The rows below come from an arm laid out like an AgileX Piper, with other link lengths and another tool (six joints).
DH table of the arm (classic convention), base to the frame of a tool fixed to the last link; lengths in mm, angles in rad. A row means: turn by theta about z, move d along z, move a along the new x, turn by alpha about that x. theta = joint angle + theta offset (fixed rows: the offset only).
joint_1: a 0; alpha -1.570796; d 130.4; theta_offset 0
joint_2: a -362; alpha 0; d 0; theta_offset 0.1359
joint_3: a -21.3; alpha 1.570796; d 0; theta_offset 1.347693
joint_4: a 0; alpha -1.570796; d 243.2; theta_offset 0
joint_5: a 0; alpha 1.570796; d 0; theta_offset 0
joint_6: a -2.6; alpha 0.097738; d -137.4; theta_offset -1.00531
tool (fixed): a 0; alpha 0; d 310.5; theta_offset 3.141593
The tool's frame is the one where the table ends.
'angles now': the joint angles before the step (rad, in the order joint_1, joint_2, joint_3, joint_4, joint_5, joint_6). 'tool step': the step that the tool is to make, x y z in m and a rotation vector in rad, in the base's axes. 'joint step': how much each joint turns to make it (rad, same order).
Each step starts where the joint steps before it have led.
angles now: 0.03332, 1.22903, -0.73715, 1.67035, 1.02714, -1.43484
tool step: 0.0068, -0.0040, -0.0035, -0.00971, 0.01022, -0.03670
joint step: -0.00010, 0.00673, -0.00001, 0.00595, -0.03751, -0.00003
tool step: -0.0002, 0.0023, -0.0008, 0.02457, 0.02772, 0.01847
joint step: -0.00001, 0.00872, -0.00137, 0.00160, 0.02495, 0.02648
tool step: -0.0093, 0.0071, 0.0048, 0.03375, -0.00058, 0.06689
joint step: -0.00006, 0.00018, -0.00018, -0.00003, 0.07463, 0.00728
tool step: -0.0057, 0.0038, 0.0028, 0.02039, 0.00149, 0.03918
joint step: 0.00004, 0.00003, 0.00008, 0.00007, 0.04373, 0.00604
